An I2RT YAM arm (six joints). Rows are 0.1 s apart.
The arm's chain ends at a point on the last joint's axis. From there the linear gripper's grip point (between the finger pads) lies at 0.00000 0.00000 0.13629 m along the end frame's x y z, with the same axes.
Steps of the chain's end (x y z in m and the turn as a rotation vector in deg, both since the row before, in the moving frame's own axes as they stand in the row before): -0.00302, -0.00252, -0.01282, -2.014, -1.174, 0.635; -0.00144, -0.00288, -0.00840, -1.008, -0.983, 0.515; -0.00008, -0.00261, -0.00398, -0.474, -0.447, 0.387; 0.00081, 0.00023, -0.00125, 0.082, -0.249, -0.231; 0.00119, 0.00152, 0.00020, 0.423, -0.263, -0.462; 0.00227, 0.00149, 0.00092, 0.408, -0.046, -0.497
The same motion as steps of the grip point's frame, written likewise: -0.00584, 0.00225, -0.01293, -2.014, -1.174, 0.635; -0.00379, -0.00049, -0.00844, -1.008, -0.983, 0.515; -0.00115, -0.00149, -0.00399, -0.474, -0.447, 0.387; 0.00022, 0.00004, -0.00125, 0.082, -0.249, -0.231; 0.00056, 0.00052, 0.00019, 0.423, -0.263, -0.462; 0.00216, 0.00052, 0.00092, 0.408, -0.046, -0.497
